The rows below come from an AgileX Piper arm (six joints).
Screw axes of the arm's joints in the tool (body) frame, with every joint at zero. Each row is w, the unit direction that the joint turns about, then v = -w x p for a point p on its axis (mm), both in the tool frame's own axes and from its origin. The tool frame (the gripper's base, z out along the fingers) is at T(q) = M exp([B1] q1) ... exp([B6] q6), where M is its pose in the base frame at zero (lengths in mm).
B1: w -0.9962 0 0.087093 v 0.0 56.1 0.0
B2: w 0 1 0 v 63.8 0.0 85.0
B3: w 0 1 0 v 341.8 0.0 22.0
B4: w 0 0 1 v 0.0 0.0 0.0
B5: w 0 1 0 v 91.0 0.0 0.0
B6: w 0 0 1 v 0.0 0.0 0.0
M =
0.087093 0 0.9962 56.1
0 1 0 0.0
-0.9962 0 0.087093 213.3
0 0 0 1
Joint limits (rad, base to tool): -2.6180..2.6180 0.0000..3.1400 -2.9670..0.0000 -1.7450..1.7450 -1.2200..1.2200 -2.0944..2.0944
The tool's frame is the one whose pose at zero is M.
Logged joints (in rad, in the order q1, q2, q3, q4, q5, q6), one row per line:
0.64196 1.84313 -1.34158 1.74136 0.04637 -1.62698
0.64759 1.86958 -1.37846 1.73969 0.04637 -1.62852
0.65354 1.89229 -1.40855 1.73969 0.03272 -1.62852
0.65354 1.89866 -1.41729 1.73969 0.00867 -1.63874
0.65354 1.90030 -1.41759 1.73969 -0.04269 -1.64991
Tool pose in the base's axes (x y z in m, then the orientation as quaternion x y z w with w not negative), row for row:
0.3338 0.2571 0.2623 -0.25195 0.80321 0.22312 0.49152
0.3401 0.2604 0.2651 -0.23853 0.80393 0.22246 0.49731
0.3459 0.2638 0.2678 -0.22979 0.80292 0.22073 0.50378
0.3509 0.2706 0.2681 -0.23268 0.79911 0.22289 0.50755
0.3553 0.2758 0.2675 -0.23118 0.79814 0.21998 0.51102
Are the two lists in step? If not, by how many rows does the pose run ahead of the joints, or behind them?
The pose runs 2 rows behind the joints: the pose in row i belongs to the joints in row i - 2.
